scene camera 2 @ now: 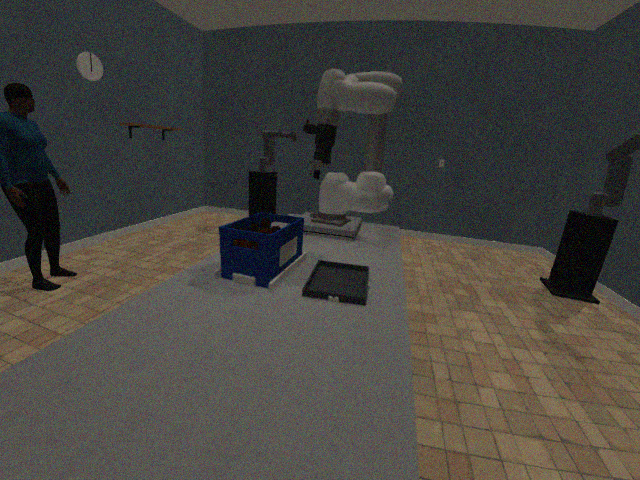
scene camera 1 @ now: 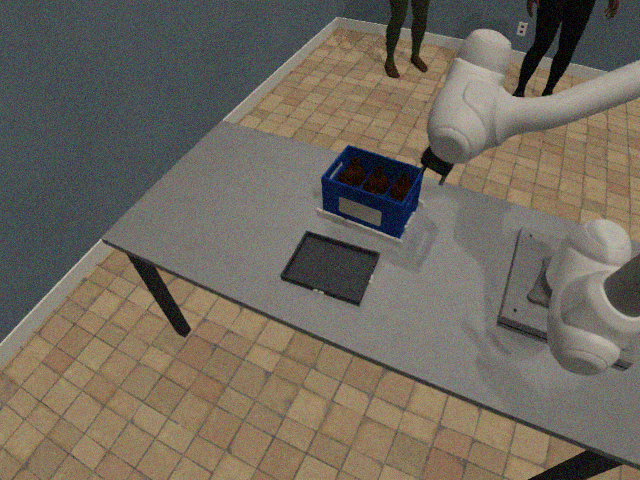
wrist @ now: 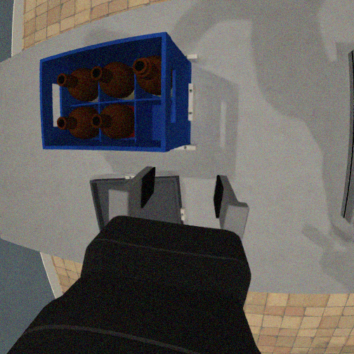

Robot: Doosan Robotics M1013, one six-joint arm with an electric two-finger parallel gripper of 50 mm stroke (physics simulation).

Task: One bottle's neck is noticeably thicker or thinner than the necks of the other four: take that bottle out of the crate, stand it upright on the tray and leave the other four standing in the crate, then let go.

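Seen in the pictures: gripper, fingertip midpoint: (scene camera 2: 313,178) (scene camera 1: 431,177); arm's base at its link origin: (scene camera 2: 331,221).
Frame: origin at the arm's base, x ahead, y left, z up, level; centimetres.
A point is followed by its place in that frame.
The blue crate (scene camera 1: 392,219) @[x 53.7, y 8.1, z 5.2 cm] (scene camera 2: 242,263) @[x 79.4, y 0.8, z 1.5 cm] (wrist: 180,135) holds five upright brown bottles. In the wrist view, three stand in the upper row and two in the lower; the lower right compartment is empty. The upper right bottle (wrist: 156,82) has a visibly thicker neck than the upper middle bottle (wrist: 120,82), upper left bottle (wrist: 85,87), lower left bottle (wrist: 82,125) and lower middle bottle (wrist: 120,122). The dark tray (scene camera 1: 330,266) @[x 63.5, y 27.6, z -4.7 cm] (scene camera 2: 338,281) @[x 62.8, y 27.7, z -4.7 cm] (wrist: 167,192) lies flat and empty beside the crate. My gripper (scene camera 1: 432,177) @[x 44.3, y 7.8, z 27.1 cm] (wrist: 184,183) is open and empty, above and to the robot-base side of the crate.
White strips (scene camera 1: 356,226) @[x 65.0, y 10.5, z -3.0 cm] edge the crate's foot on the grey table (scene camera 1: 206,206) @[x 115.9, y 30.8, z -5.2 cm]. The robot's base plate (scene camera 1: 522,279) @[x 12.1, y 2.8, z 0.1 cm] (scene camera 2: 343,228) @[x 11.3, y 11.1, z 0.1 cm] stands on the table's other half. People stand on the floor beyond the table, and dark pedestals (scene camera 2: 262,193) (scene camera 2: 581,253) bear other arms.
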